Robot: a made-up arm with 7 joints. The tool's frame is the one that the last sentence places. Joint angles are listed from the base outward.
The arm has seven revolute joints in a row. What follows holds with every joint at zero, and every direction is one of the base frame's. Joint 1 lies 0.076 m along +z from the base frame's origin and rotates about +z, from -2.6 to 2.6 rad. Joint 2 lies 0.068 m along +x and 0.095 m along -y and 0.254 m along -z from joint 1 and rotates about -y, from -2.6 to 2.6 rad. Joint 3 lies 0.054 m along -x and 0.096 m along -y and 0.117 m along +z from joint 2 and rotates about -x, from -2.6 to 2.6 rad. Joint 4 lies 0.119 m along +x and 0.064 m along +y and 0.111 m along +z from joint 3 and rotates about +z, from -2.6 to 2.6 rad. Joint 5 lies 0.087 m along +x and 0.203 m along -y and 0.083 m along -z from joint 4 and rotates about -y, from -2.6 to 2.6 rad. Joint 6 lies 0.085 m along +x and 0.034 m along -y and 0.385 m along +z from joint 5 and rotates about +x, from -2.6 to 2.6 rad. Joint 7 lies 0.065 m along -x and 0.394 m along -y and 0.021 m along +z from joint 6 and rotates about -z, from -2.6 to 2.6 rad. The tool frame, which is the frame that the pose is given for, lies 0.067 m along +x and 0.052 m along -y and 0.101 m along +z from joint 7; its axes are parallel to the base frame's.
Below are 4 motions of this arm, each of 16 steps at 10 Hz.
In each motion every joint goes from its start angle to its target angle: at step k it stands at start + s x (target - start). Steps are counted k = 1, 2, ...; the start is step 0. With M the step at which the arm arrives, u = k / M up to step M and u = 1 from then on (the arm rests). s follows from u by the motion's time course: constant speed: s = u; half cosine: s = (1 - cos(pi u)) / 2; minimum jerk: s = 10 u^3 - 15 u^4 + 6 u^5.
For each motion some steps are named. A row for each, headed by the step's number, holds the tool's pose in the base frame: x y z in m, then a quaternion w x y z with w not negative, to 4 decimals.
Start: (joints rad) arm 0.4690 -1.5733 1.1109 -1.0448 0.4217 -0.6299 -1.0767
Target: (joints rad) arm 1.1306 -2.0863 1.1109 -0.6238 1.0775 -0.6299 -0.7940
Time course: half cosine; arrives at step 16
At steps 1, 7, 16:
1: 0.3127 0.6185 0.2038 0.2392 -0.7362 0.3558 0.5236
7: 0.1764 0.6572 0.1946 0.0989 -0.6977 0.1770 0.6871
16: 0.1050 0.6950 0.1781 0.0750 0.4927 0.0020 -0.8669

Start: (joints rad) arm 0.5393 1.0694 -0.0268 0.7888 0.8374 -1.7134 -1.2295
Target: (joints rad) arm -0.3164 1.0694 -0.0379 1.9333 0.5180 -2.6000 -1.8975
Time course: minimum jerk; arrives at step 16
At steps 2, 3, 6, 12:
2: -0.2922 -0.6979 0.0184 0.4471 -0.6731 -0.5874 0.0445
3: -0.3088 -0.6818 0.0285 0.4363 -0.6947 -0.5705 0.0395
6: -0.4069 -0.5538 0.0823 0.3556 -0.8242 -0.4408 -0.0037
12: -0.4838 -0.1730 0.1027 0.1035 -0.9775 -0.0607 -0.1737

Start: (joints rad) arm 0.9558 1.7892 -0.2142 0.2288 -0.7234 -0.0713 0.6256
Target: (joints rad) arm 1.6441 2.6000 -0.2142 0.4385 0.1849 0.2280 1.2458
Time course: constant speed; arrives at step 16
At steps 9, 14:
9: 0.6718 -0.7770 -0.0787 0.4607 0.7232 -0.4273 0.2866
14: 0.8451 -0.5239 -0.2737 0.2119 0.8732 -0.3161 0.3046

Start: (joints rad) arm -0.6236 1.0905 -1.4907 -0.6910 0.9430 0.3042 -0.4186
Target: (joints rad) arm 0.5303 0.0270 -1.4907 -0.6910 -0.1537 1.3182 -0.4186
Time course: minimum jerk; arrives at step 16
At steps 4, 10, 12, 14, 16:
4: -0.2339 -0.4981 -0.6712 0.4567 0.4917 -0.7292 -0.1339
10: 0.1071 -0.3455 -0.5523 0.3506 0.9216 -0.1365 -0.0950
12: 0.1230 -0.2622 -0.5059 0.2929 0.9406 0.0482 -0.1649
14: 0.1228 -0.2248 -0.4762 0.2662 0.9302 0.1359 -0.2130
16: 0.1225 -0.2183 -0.4704 0.2617 0.9269 0.1513 -0.2227

